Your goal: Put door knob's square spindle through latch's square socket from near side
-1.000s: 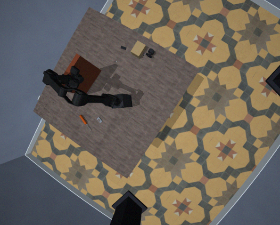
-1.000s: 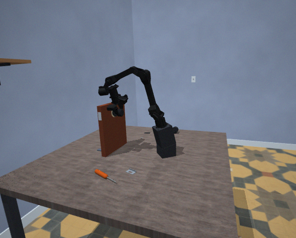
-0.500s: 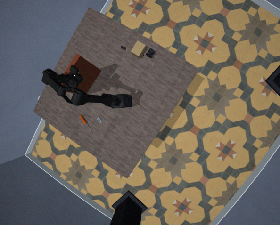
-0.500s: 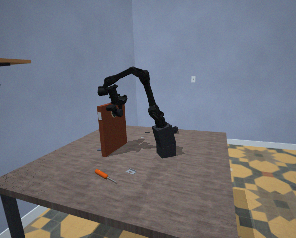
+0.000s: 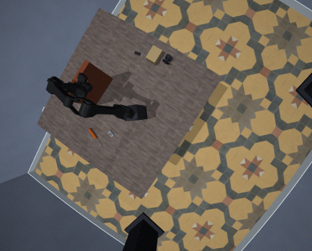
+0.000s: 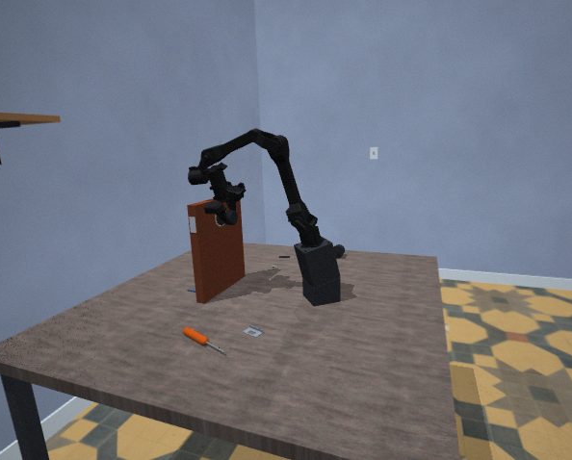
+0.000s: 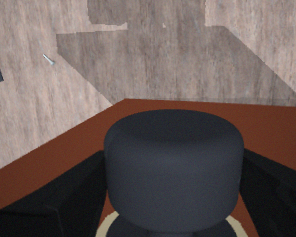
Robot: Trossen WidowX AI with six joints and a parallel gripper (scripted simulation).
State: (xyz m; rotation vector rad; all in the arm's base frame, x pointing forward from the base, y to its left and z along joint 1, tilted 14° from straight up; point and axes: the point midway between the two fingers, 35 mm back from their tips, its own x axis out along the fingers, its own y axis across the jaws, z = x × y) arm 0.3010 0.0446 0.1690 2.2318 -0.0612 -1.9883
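My hand is 6 cm short of the grey latch and 3 cm above it. From my hand the other things lie so: small metal plate: 32 cm below, 26 cm behind, 23 cm to the left; orange screwdriver: 35 cm to the left, 31 cm below, 18 cm behind; white latch plate: 15 cm to the left, 4 cm ahead, 3 cm below.
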